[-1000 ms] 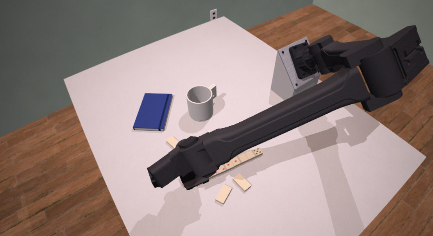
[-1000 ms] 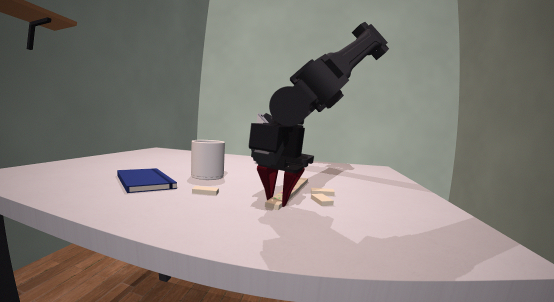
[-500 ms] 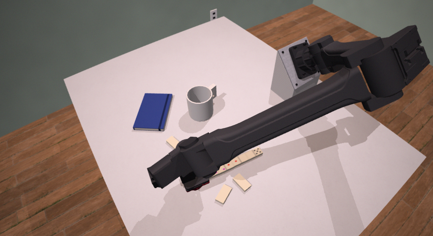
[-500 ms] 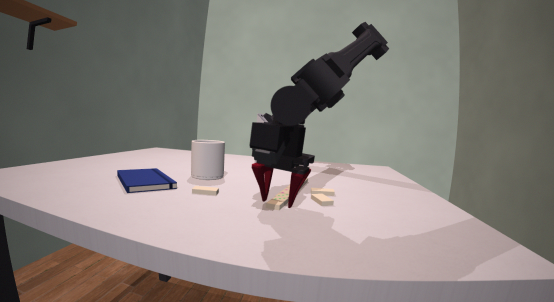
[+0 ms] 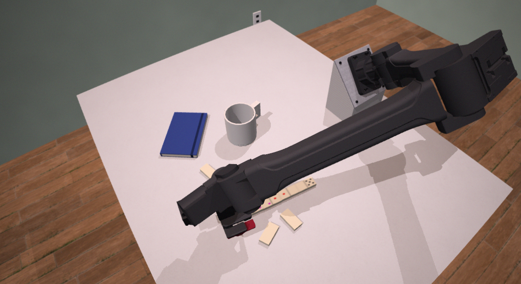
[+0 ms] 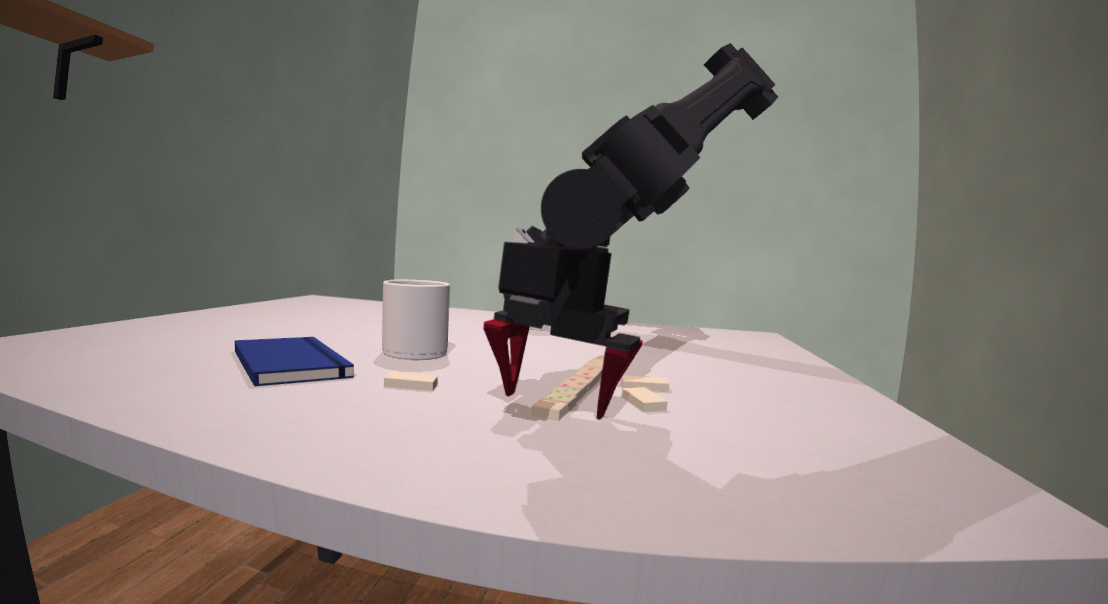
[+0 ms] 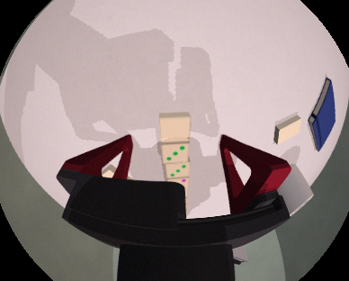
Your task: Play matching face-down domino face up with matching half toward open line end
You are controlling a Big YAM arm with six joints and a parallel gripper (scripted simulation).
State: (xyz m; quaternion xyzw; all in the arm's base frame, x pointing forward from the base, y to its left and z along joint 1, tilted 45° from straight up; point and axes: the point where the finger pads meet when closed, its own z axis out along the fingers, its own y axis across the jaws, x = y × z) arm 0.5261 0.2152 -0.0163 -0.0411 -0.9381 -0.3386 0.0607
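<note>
The domino lies 1 cm below my hand. The rest, counted from my hand: white mug (16 cm behind, 23 cm to the right, 3 cm above); blue notebook (1 cm behind, 33 cm to the right).
</note>
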